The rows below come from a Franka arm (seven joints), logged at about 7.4 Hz.
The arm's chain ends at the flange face. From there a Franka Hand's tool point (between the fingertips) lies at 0.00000 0.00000 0.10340 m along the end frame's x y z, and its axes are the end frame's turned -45 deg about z.
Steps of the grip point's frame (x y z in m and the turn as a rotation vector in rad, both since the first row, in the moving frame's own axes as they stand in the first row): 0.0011 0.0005 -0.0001 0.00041 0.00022 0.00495; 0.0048 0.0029 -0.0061 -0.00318 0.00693 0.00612; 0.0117 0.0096 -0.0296 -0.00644 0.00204 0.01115; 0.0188 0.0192 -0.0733 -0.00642 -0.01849 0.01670
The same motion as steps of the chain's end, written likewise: 0.0011 -0.0004 -0.0001 0.00045 -0.00013 0.00495; 0.0047 -0.0011 -0.0061 0.00265 0.00715 0.00612; 0.0144 -0.0018 -0.0296 -0.00311 0.00600 0.01115; 0.0278 -0.0015 -0.0733 -0.01761 -0.00853 0.01670
